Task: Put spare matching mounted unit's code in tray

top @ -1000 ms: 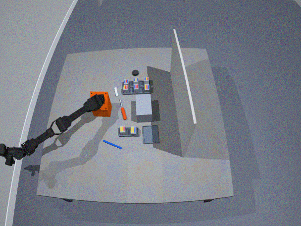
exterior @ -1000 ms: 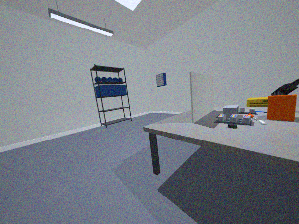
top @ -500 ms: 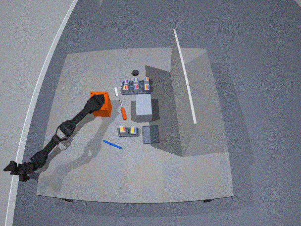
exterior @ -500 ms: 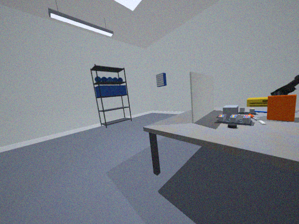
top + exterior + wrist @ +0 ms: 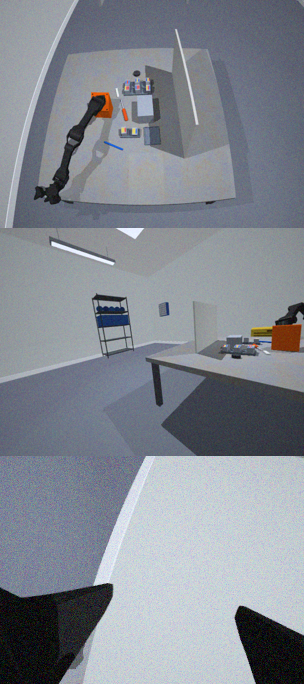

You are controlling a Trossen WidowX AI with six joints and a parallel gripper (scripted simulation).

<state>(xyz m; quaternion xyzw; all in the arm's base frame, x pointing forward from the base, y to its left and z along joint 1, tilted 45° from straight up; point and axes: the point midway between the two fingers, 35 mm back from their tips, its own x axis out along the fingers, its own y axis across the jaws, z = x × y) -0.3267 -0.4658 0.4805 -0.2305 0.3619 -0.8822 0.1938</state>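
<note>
The grey spare block lies 85 cm to the left of my gripper tip, 51 cm ahead of it and 8 cm below it. From my gripper tip the other things lie so: grey square tray (68 cm ahead, 50 cm to the left, 12 cm below); then white cable tie bundle (85 cm to the left, 44 cm ahead, 12 cm below); then blue marker pen (43 cm to the left, 43 cm ahead, 12 cm below).
</note>
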